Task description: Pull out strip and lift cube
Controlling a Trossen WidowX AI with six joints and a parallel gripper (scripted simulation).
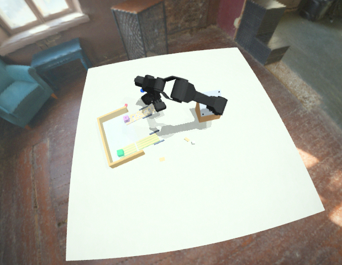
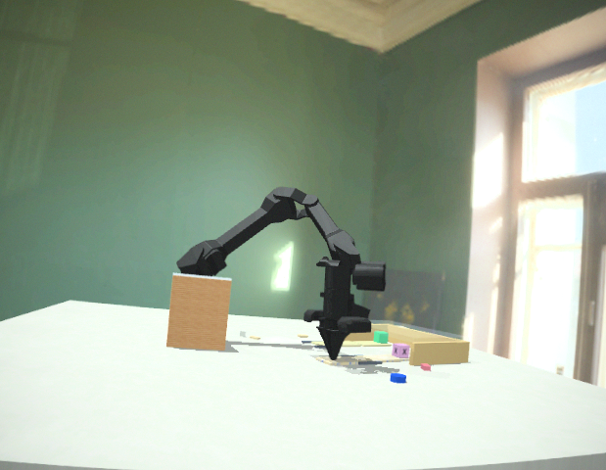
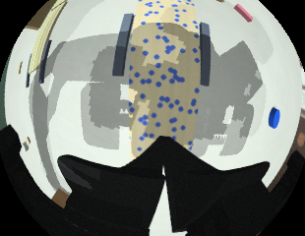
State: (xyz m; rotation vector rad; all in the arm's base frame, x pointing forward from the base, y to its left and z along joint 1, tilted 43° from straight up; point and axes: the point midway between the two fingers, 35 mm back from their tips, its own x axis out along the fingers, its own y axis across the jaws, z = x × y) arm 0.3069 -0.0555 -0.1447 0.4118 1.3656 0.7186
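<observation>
The red block is 200 mm ahead of my gripper tip and 50 mm to the right of it. From my gripper tip the other things lie so: striped strip 230 mm to the left, 90 mm ahead; then blue disc 160 mm to the right, 70 mm ahead.
</observation>
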